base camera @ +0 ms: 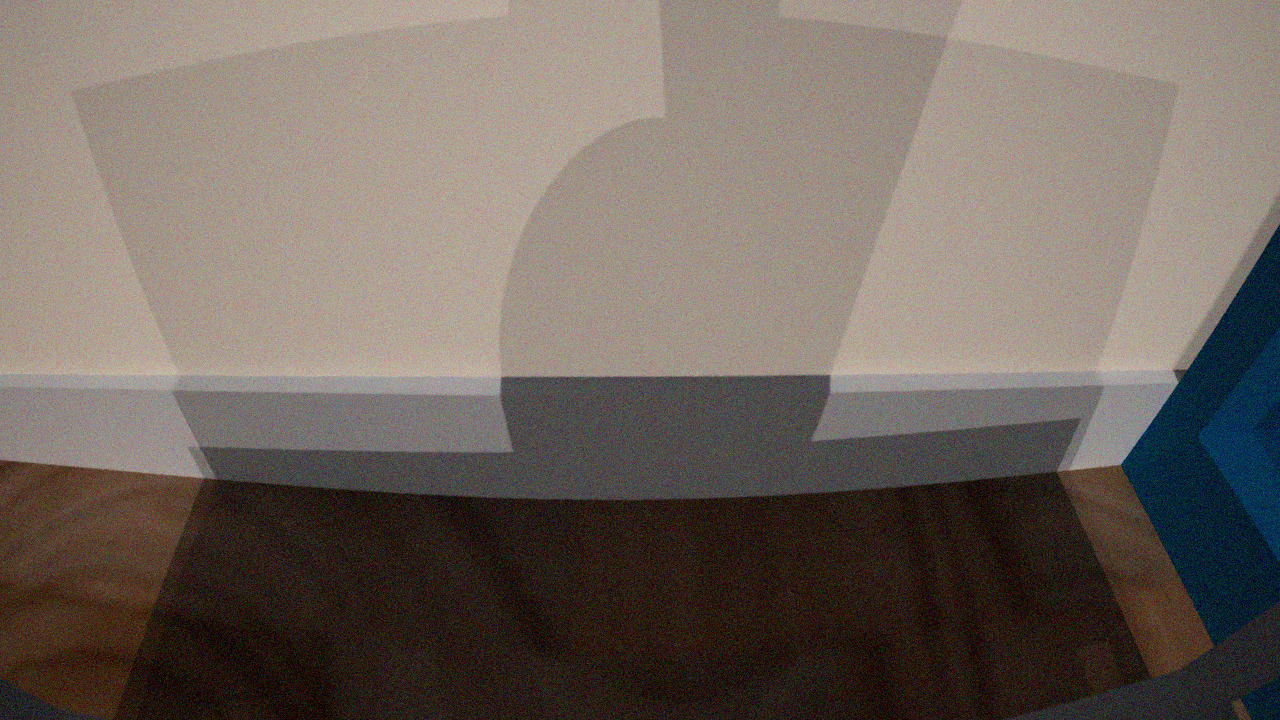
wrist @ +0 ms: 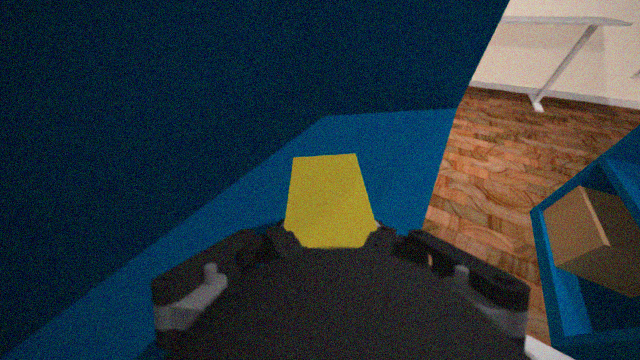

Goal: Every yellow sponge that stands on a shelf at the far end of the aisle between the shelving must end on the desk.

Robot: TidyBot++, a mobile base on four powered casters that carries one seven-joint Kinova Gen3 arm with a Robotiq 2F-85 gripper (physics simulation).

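Places are measured from the arm's base along level axes (x back, y right, z up), in centimetres.
Where they show: gripper, fingertip midpoint: (wrist: pixel 329 224).
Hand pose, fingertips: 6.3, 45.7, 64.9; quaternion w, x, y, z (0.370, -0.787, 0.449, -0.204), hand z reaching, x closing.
Note:
Each offset is from my fingertips to the top centre of the thing, as dx, dy, dz. Level surfaces: height alone.
A yellow sponge @[+0.5, +0.4, +3.9] (wrist: pixel 329 197) stands out between the fingertips in the middle of the wrist view. My gripper (wrist: pixel 329 224) is shut on it. Behind and beyond the sponge is the blue shelf unit (wrist: pixel 405 135), with a dark blue panel filling the upper left of the wrist view. I cannot tell whether the sponge touches the shelf surface. In the wrist view, a white table-like top with a slanted leg (wrist: pixel 565 65) shows at the upper right; I cannot tell whether it is the desk. The gripper does not show in the base camera view.
Another blue shelf unit (wrist: pixel 544 270) holds a brown box @[+115.1, -108.7, -70.0] (wrist: pixel 575 230) at the right of the wrist view, across a strip of wooden floor @[dz -104.6] (wrist: pixel 500 165). In the base camera view a beige wall (base camera: pixel 313 223) with a baseboard is close ahead, and a blue shelf side (base camera: pixel 1181 465) is at the right.

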